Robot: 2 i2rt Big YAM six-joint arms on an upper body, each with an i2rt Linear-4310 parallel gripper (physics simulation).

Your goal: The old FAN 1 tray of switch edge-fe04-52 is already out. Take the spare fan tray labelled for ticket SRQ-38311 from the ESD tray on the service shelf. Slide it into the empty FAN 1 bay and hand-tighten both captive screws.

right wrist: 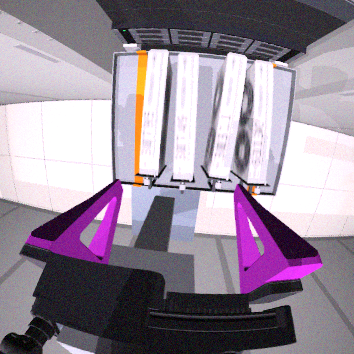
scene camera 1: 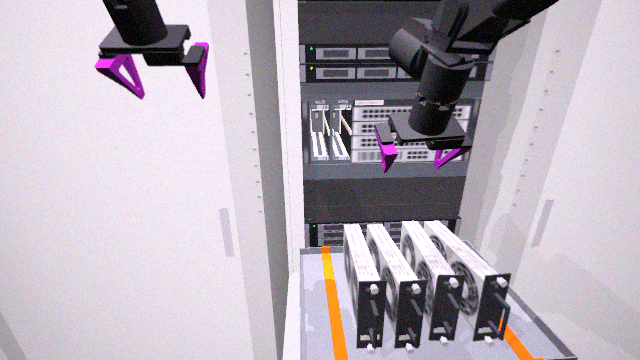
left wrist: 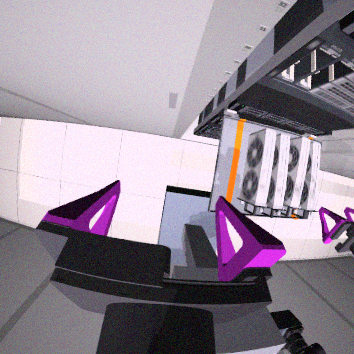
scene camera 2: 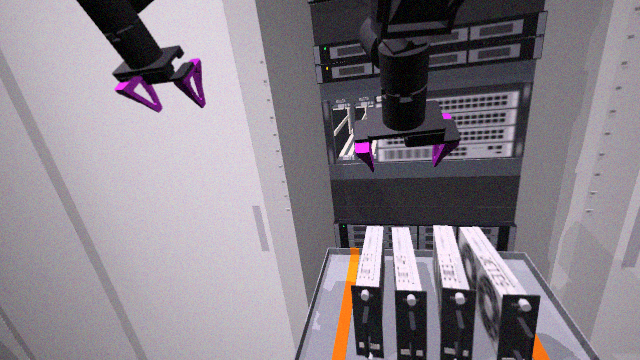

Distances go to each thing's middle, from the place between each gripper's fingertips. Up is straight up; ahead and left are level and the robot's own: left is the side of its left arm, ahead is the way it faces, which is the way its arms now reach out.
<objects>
My left hand is 4 cm short of the grey cart shelf [scene camera 2: 322,329], 45 cm to the left of it and 49 cm above it.
My right gripper is now 60 mm short of the grey cart shelf, 50 mm to the left of it and 360 mm above it.
</objects>
